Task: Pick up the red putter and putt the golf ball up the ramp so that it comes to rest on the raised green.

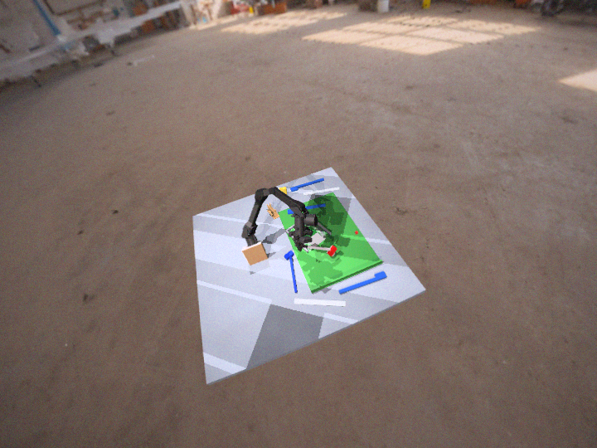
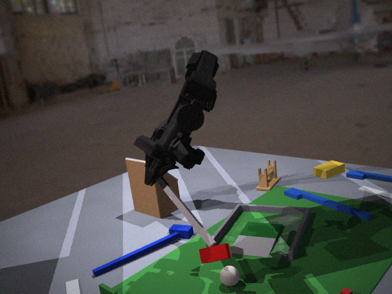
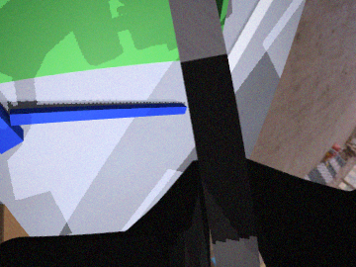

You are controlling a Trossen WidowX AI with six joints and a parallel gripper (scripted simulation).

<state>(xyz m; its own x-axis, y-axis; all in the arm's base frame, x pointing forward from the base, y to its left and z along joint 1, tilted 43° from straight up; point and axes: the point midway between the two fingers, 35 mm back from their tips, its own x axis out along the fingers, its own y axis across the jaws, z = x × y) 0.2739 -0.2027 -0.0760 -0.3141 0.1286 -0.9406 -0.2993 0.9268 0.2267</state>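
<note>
The red putter lies 10 cm ahead of my gripper tip, 1 cm to the left of it and 5 cm below it. The rest, counted from my gripper tip: white golf ball 20 cm ahead, 3 cm to the left, 19 cm below; then small red cube 43 cm ahead, 11 cm to the left, 20 cm below; then green mat 22 cm ahead, 20 cm to the left, 21 cm below.
</note>
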